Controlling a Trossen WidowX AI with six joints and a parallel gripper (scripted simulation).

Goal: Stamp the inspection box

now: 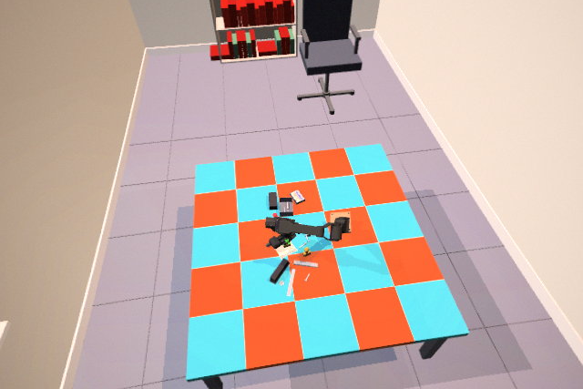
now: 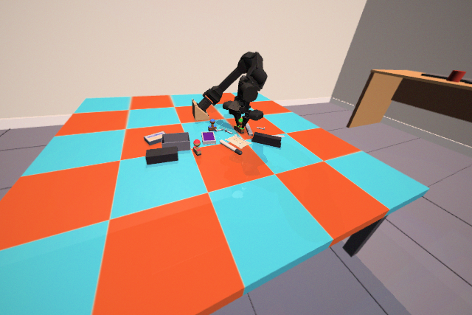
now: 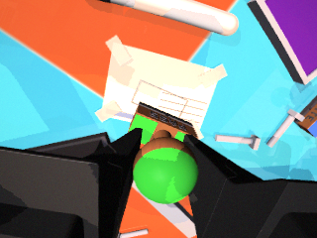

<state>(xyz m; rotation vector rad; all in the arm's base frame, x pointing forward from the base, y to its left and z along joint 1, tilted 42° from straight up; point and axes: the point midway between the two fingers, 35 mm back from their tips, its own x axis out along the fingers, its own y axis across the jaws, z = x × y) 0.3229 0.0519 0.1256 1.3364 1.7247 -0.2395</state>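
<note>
Now: the card 1 cm to the right of my gripper tip and 8 cm below it. Round my gripper tip: white marker: 7 cm ahead, 5 cm to the right, 6 cm below; then green stamp: right at my gripper tip; then yellow stamp: 11 cm behind, 3 cm to the left, 5 cm below.
</note>
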